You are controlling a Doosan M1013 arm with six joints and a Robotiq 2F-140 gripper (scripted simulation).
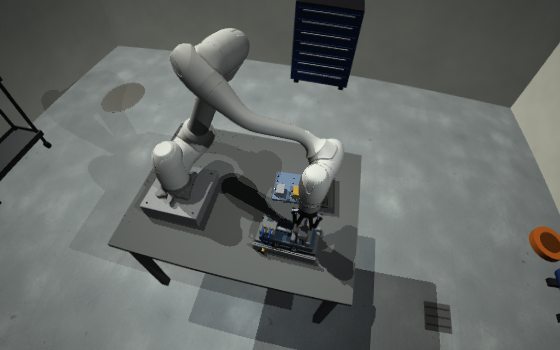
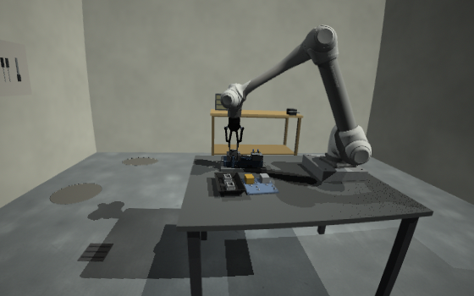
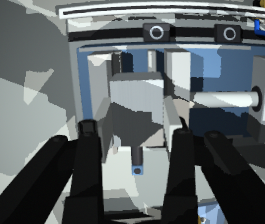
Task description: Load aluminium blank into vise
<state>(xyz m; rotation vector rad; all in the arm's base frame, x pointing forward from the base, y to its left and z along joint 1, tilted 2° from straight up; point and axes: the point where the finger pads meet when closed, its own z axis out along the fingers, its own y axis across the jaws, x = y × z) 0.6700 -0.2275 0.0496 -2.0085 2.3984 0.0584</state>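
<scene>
The aluminium blank is 40 mm below my hand. The rest, counted from my hand: brass blank (30 mm behind, 270 mm to the left, 110 mm below); then vise (70 mm behind, 10 mm to the left, 100 mm below); then piston rod (90 mm behind, 20 mm to the left, 60 mm below).
</scene>
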